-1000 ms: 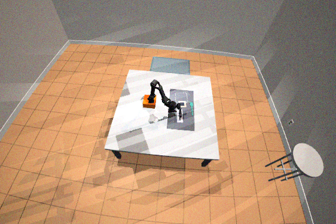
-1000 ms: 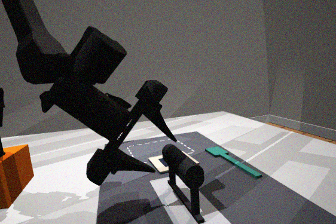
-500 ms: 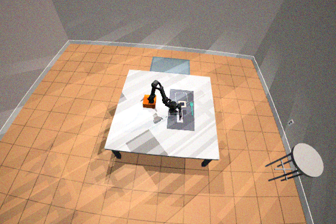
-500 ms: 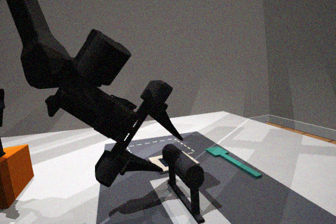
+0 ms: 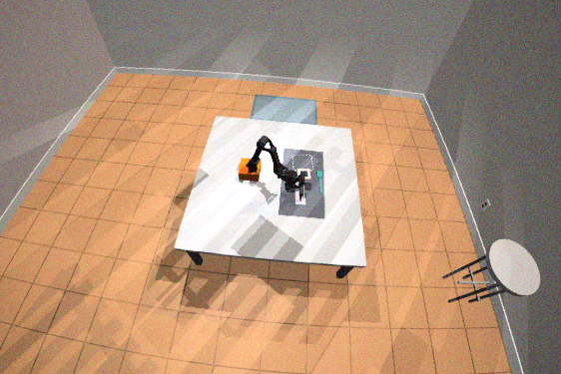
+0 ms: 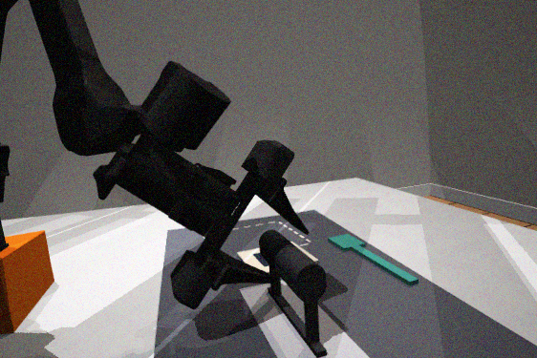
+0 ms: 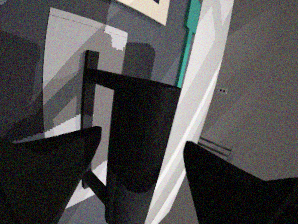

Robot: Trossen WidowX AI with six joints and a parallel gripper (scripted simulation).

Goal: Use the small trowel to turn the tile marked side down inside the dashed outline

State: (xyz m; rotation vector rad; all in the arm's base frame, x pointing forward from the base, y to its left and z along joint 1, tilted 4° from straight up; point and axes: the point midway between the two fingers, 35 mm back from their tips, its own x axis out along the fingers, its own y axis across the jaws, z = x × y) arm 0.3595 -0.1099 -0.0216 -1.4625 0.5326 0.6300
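Now: gripper tip 100 mm to the right of the dark mat, 90 mm above it and 10 mm short of it. The rest, counted from my gripper tip: teal strip: 150 mm ahead, 120 mm to the left, 60 mm below; then cream tile: 160 mm to the left, 60 mm below, 20 mm ahead.
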